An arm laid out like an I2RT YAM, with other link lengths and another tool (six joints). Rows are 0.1 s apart.
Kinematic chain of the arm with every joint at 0, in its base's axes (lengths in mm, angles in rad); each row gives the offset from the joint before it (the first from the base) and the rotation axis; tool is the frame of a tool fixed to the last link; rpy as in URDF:
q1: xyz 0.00 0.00 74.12 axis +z
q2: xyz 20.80 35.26 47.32 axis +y
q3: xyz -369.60 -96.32 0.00 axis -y
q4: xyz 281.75 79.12 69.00 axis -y
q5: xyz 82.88 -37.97 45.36 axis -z
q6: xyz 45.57 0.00 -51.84 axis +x
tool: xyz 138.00 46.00 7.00 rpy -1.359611 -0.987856 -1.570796
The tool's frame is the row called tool.
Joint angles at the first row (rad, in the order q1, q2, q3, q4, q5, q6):
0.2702 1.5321 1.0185 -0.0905 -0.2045 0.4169
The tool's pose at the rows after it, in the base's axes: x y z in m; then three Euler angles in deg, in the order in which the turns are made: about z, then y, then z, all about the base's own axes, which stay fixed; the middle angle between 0 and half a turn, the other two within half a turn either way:
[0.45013 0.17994 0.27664 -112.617 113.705 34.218]
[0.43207 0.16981 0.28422 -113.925 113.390 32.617]
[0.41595 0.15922 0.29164 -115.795 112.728 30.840]
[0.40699 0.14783 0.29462 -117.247 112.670 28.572]
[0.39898 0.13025 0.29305 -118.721 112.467 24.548]
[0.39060 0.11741 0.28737 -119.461 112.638 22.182]
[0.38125 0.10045 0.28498 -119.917 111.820 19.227]
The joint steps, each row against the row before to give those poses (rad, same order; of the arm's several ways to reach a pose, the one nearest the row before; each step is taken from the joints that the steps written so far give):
0.0010 -0.0621 -0.0644 -0.0128 0.0180 -0.0034
-0.0017 -0.0696 -0.0346 -0.0242 0.0245 -0.0051
-0.0035 -0.0669 -0.0319 -0.0173 0.0266 -0.0130
-0.0077 -0.0434 -0.0190 -0.0182 0.0307 -0.0064
-0.0130 -0.0476 -0.0373 -0.0013 0.0520 0.0072
-0.0142 -0.0357 -0.0372 0.0006 0.0252 0.0018
-0.0257 -0.0482 -0.0446 0.0117 0.0221 0.0079

